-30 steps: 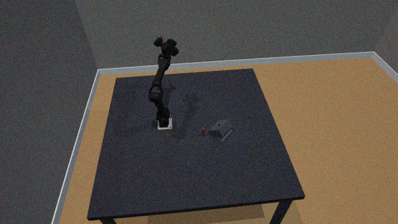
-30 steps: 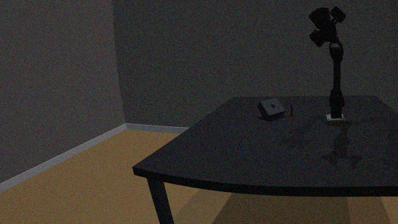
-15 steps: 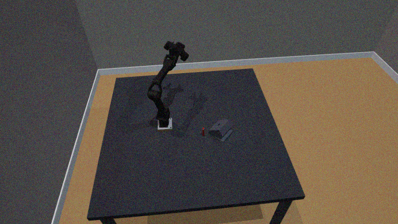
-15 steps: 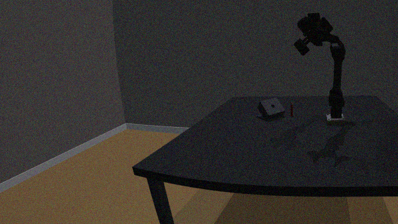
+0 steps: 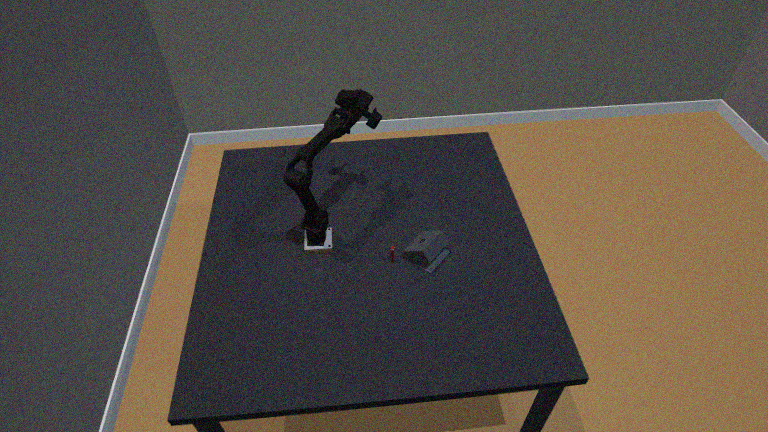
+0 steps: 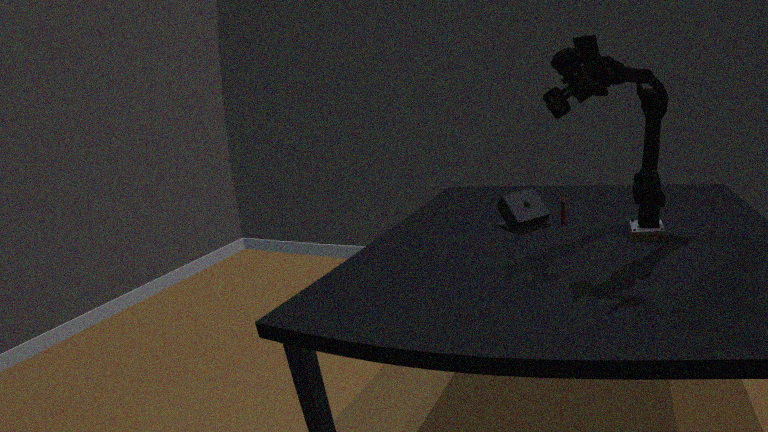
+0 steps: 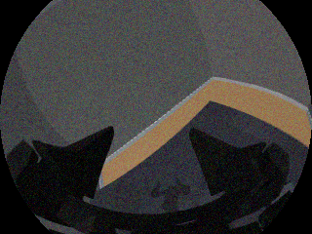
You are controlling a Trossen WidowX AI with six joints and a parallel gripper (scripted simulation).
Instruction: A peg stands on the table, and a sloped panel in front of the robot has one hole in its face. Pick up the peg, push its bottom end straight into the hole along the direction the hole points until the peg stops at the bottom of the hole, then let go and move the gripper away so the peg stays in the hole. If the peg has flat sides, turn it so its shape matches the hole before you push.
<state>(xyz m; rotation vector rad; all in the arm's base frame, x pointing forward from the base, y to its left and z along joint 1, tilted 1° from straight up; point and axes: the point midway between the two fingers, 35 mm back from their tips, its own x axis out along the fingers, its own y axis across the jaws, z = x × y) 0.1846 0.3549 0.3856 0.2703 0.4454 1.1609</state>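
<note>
Right now my gripper tip is 9 cm short of the red peg, 48 cm to the left of it and 35 cm above it. From my gripper tip the other things lie so: grey sloped panel 22 cm ahead, 45 cm to the right, 36 cm below.
</note>
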